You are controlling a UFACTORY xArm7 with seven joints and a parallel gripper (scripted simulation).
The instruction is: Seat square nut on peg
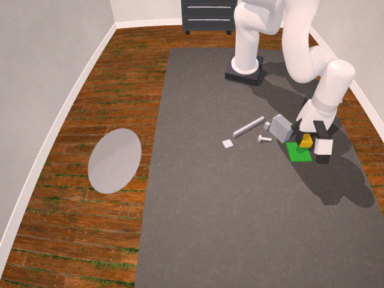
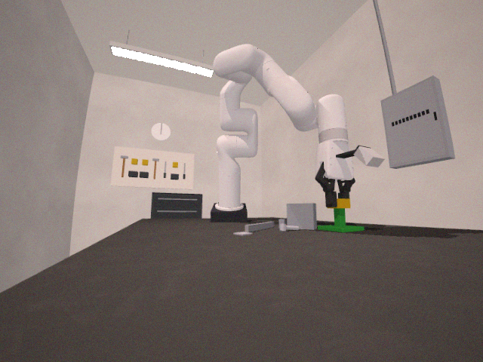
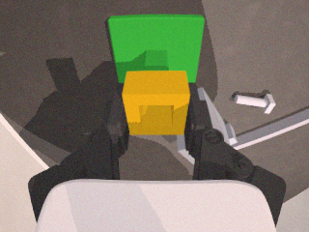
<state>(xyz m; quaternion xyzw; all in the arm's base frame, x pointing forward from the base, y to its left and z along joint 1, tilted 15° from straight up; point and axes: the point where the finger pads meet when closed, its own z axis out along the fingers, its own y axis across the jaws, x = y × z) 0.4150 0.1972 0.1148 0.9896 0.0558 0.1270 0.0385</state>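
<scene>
The grey block lies 7 cm behind my hand, 6 cm to the right of it and 4 cm below it. The rest, counted from my hand: bolt 4 cm behind, 13 cm to the right, 7 cm below; small grey cube 10 cm behind, 11 cm to the right, 7 cm below; grey bar 9 cm behind, 18 cm to the right, 7 cm below.
</scene>
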